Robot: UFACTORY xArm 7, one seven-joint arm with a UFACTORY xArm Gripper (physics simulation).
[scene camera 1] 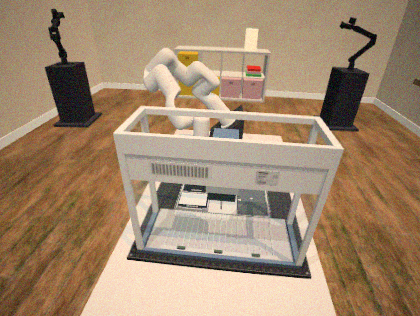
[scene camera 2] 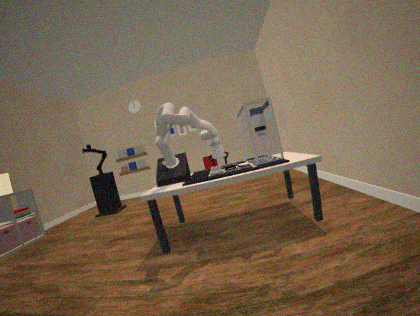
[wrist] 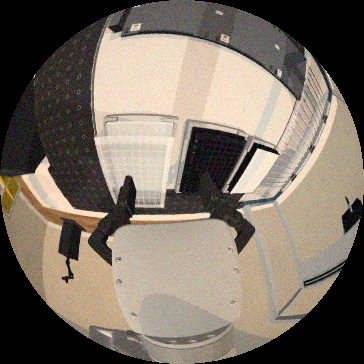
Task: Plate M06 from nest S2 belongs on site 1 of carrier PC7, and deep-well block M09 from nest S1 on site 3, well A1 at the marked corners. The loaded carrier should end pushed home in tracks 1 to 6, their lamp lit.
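Where they show: gripper, between the fingertips: [scene camera 2: 220, 165] [wrist: 166, 181]; arm's base, origin of its link: [scene camera 1: 229, 121] [scene camera 2: 172, 163].
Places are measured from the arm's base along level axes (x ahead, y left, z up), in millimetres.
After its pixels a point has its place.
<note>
My gripper [scene camera 2: 220, 159] {x 407, y -162, z -100 mm} [wrist: 166, 181] {x 407, y -162, z -100 mm} is open and empty, low over the deck. In the wrist view its left finger overlaps the near part of a pale, translucent multiwell block [wrist: 135, 155] {x 373, y -126, z -106 mm} in the left nest. Its right finger overlaps the near edge of a black well plate [wrist: 215, 155] {x 479, y -145, z -131 mm} in the middle nest. A white-topped black item [wrist: 257, 170] {x 588, y -174, z -130 mm} lies in the right nest. Nest and plate labels are not readable. The dark grey carrier [wrist: 165, 22] [scene camera 1: 257, 205] {x 604, y 105, z -145 mm} lies across the deck from the nests, with bare sites and white corner labels. The ribbed tracks [wrist: 300, 135] {x 739, y -64, z -152 mm} [scene camera 1: 220, 232] hold no carrier.
A white frame hood [scene camera 1: 225, 145] {x 889, y -76, z 311 mm} stands around the tracks, with posts at its corners. Three small dark green blocks [scene camera 1: 218, 251] sit along the tracks' outer edge; none looks lit. Black perforated deck [wrist: 67, 110] {x 253, y -59, z -156 mm} lies left of the nests. The black robot base [scene camera 2: 172, 170] {x -2, y -65, z -59 mm} stands at the table's other end.
</note>
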